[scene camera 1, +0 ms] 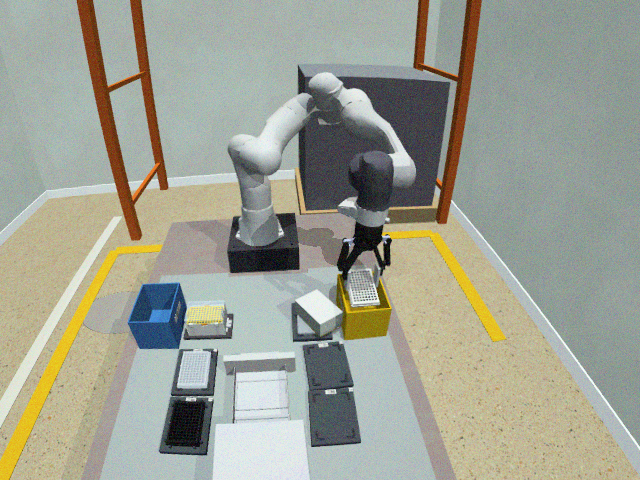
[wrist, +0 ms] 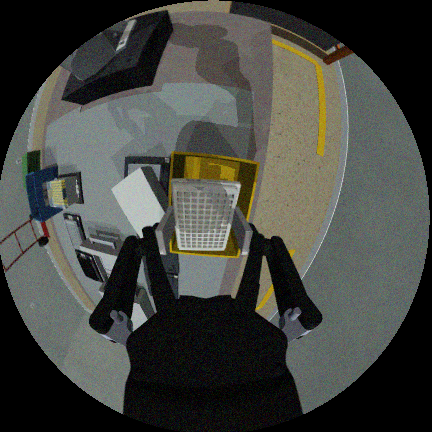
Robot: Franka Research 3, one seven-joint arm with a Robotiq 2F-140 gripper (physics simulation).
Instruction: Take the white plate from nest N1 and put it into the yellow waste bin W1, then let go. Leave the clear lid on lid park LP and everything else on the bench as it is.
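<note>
My gripper is shut on the white plate, gripping it by its two sides. The plate shows a grid of wells. It is over the mouth of the yellow waste bin; its exact height against the rim is hard to tell. In the wrist view the bin's rim shows on several sides of the plate, and its far inside is visible. A clear lid on lid park LP cannot be made out with certainty.
A white block lies askew on a dark nest, close left of the bin. Two dark nests are in front. At left are a blue bin, a yellow-topped rack, a pale plate and a black plate.
</note>
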